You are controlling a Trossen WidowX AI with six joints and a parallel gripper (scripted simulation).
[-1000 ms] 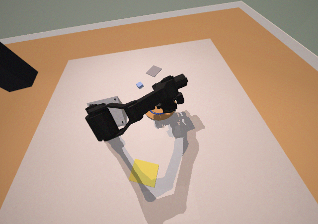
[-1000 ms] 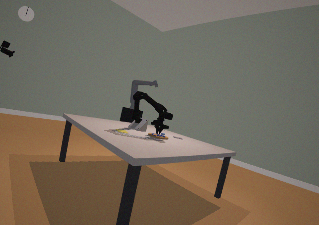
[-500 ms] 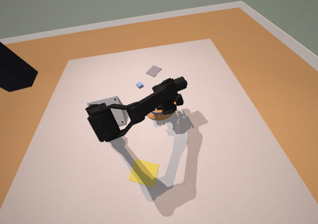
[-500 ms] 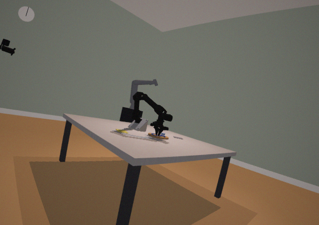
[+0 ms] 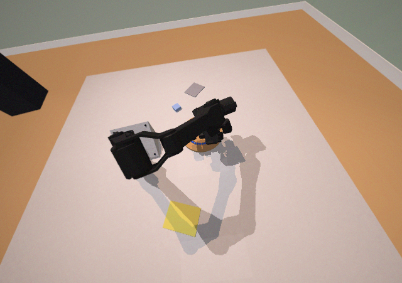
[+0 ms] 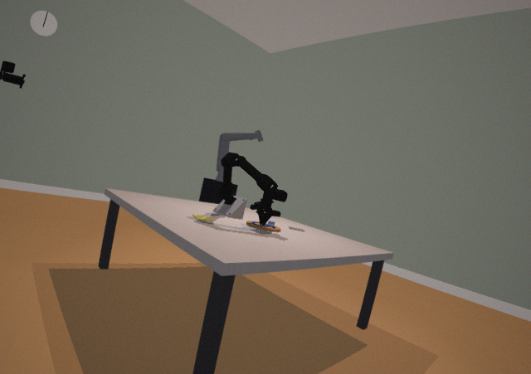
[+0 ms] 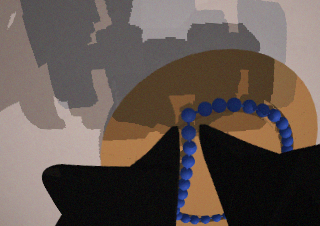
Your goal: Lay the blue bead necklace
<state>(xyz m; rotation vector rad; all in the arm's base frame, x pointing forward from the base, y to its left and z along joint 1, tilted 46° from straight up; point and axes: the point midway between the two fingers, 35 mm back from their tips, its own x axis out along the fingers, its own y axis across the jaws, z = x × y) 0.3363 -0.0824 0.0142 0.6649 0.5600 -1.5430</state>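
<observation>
My gripper tip is now 50 mm to the right of the round bead board, 20 mm past it and 10 mm above it. Also, from my gripper tip: yellow square patch (270 mm to the right, 180 mm behind, 10 mm below); flat grey tile (360 mm to the left, 20 mm ahead, 10 mm below); light blue cube (250 mm to the left, 110 mm behind, 10 mm below).
</observation>
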